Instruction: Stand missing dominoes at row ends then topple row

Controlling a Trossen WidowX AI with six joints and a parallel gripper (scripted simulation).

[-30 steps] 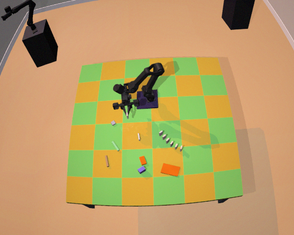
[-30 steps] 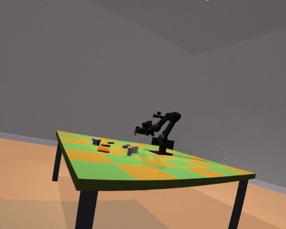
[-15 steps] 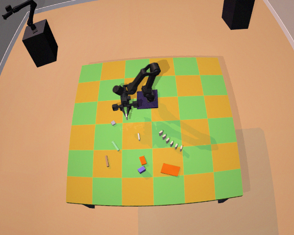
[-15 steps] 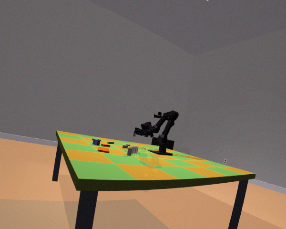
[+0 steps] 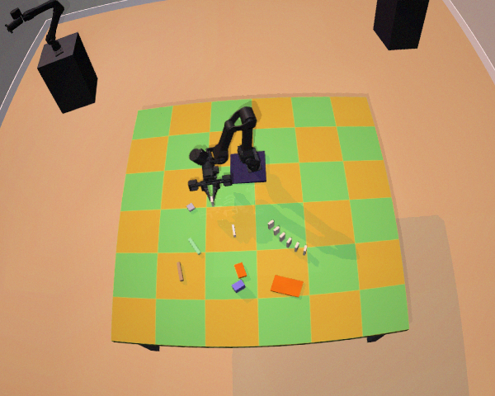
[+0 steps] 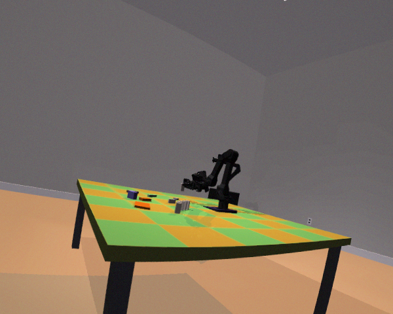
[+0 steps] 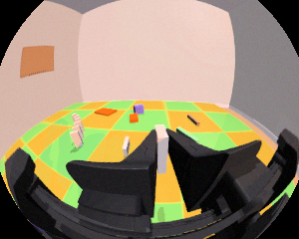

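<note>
The green bar lies 140 mm ahead of my gripper tip, 120 mm to the right of it and 110 mm below it. The rest, counted from my gripper tip: brown bar 240 mm ahead, 200 mm to the right, 110 mm below; grey block 60 mm behind, 110 mm to the right, 110 mm below; orange block 290 mm ahead, 50 mm to the left, 110 mm below.
</note>
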